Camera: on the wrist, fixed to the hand. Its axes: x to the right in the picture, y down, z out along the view.
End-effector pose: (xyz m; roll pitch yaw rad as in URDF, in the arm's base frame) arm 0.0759 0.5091 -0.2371 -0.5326 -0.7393 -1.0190
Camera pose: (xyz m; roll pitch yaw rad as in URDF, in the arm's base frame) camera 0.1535 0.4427 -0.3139 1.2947 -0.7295 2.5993
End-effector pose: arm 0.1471 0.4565 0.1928 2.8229 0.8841 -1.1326
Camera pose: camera 0.1383 0.3420 0.2488 -1.9035 0.5286 1.3429
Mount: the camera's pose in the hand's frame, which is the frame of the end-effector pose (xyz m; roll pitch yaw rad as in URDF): 0.0201 0.0890 -0.0894 0.1034 -0.6881 -1.6231
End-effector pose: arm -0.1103 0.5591 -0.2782 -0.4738 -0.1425 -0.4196
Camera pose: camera -0.0609 0.5791 -0.3943 0.4967 -1.1245 -2.3958
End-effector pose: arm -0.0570 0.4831 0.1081 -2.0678 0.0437 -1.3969
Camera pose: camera -0.1730 0.4439 0.0716 -3.0407 -0.3862 0.1998
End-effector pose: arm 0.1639 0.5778 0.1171 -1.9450 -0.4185 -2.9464
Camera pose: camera 0.1034 0.6838 0.0794 2.7236 -0.4418 -1.1134
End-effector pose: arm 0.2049 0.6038 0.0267 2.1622 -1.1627 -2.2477
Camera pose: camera 0.2902 0.6707 0.0943 1.5982 0.4464 -2.3556
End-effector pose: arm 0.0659 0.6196 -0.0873 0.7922 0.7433 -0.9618
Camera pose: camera 0.1781 0.6793 -0.1005 -0.6777 0.0486 -2.6324
